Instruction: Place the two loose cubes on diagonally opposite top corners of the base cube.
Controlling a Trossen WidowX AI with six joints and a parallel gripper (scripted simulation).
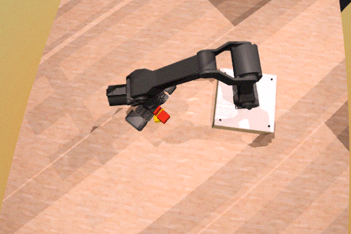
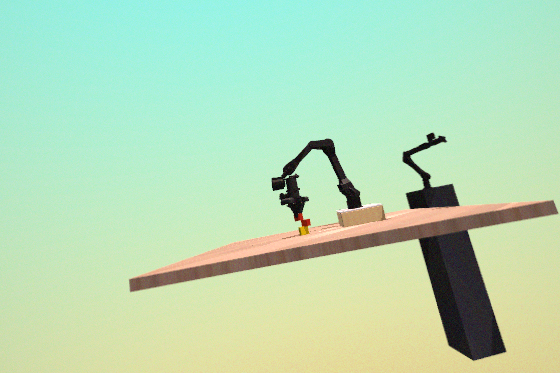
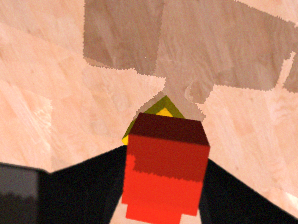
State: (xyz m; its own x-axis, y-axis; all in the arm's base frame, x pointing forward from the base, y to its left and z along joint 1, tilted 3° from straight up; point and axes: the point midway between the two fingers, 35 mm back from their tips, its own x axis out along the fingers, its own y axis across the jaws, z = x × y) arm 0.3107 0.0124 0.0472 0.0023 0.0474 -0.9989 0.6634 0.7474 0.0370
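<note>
The yellow cube lies 10 mm behind my gripper tip, 10 mm to the left of it and 70 mm below it.
</note>
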